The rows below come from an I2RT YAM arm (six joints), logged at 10 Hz.
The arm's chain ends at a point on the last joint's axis. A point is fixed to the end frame.
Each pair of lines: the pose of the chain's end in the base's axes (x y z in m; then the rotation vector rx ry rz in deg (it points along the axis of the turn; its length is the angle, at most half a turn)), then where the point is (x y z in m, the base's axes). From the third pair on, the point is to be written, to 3 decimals.
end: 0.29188, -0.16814, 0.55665, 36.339, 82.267, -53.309
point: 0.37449 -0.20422 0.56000
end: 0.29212, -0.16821, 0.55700, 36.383, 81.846, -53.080
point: 0.37476 -0.20414 0.56105
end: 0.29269, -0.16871, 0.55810, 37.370, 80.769, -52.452
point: 0.375 -0.205 0.564
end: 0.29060, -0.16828, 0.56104, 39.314, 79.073, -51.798
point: 0.372 -0.206 0.569
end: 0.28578, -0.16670, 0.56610, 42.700, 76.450, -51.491
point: 0.365 -0.208 0.578
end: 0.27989, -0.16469, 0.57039, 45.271, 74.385, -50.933
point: 0.358 -0.208 0.585
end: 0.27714, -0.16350, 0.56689, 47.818, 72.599, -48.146
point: 0.354 -0.207 0.584
